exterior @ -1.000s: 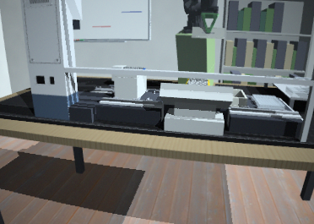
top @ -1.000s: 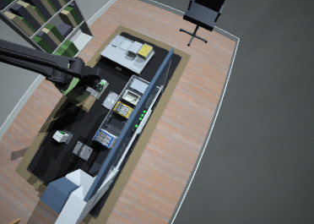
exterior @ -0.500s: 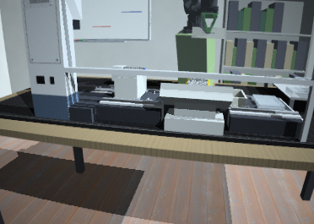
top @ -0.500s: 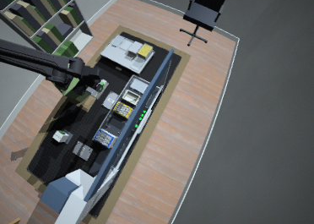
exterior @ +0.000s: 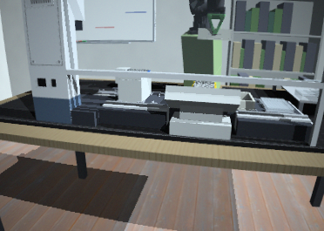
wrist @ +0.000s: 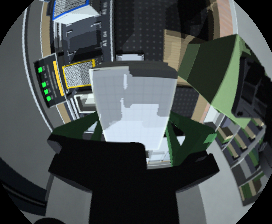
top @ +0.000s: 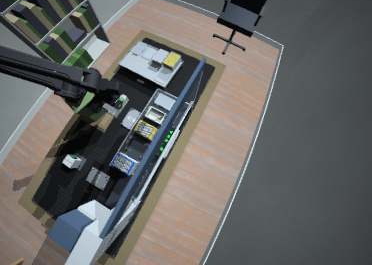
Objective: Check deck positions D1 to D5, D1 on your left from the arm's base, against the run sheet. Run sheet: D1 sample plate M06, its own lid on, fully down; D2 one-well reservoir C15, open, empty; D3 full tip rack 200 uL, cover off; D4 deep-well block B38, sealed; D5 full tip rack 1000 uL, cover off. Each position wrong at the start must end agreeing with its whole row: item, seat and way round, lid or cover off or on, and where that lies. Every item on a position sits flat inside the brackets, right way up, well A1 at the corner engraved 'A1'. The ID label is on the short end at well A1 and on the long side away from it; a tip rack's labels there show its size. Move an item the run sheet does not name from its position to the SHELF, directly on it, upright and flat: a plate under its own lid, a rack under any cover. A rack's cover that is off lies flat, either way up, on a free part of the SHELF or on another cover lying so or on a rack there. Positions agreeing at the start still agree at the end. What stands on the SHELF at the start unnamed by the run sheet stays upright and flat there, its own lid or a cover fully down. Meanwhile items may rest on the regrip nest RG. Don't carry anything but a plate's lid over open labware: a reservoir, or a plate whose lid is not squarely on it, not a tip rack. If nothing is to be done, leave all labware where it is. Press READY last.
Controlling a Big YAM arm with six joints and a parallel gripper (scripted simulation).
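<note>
Now: hand 10 mm above the sealed block. The rest, counted from my hand: reservoir (230 mm below, 180 mm ahead, 80 mm to the left); blue tip rack (300 mm to the right, 170 mm below, 130 mm ahead); yellow tip rack (200 mm below, 160 mm ahead, 50 mm to the right).
</note>
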